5 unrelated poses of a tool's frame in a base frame.
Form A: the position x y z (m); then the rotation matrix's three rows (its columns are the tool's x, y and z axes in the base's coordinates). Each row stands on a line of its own.
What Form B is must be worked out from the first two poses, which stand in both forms.
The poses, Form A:
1:
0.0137 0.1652 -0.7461
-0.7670 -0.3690 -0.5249
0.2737 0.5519 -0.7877
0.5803 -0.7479 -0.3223
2:
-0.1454 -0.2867 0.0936
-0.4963 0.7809 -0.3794
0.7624 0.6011 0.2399
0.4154 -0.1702 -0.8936
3:
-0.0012 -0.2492 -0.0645
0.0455 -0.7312 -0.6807
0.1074 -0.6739 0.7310
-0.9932 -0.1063 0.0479
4:
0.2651 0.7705 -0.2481
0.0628 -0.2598 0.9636
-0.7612 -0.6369 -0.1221
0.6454 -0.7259 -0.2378
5:
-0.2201 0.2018 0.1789
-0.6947 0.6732 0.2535
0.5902 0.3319 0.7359
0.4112 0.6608 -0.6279
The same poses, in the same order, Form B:
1:
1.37 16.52 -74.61
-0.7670 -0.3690 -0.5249
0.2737 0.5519 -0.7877
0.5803 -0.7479 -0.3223

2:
-14.54 -28.67 9.36
-0.4963 0.7809 -0.3794
0.7624 0.6011 0.2399
0.4154 -0.1702 -0.8936

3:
-0.12 -24.92 -6.45
0.0455 -0.7312 -0.6807
0.1074 -0.6739 0.7310
-0.9932 -0.1063 0.0479

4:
26.51 77.05 -24.81
0.0628 -0.2598 0.9636
-0.7612 -0.6369 -0.1221
0.6454 -0.7259 -0.2378

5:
-22.01 20.18 17.89
-0.6947 0.6732 0.2535
0.5902 0.3319 0.7359
0.4112 0.6608 -0.6279

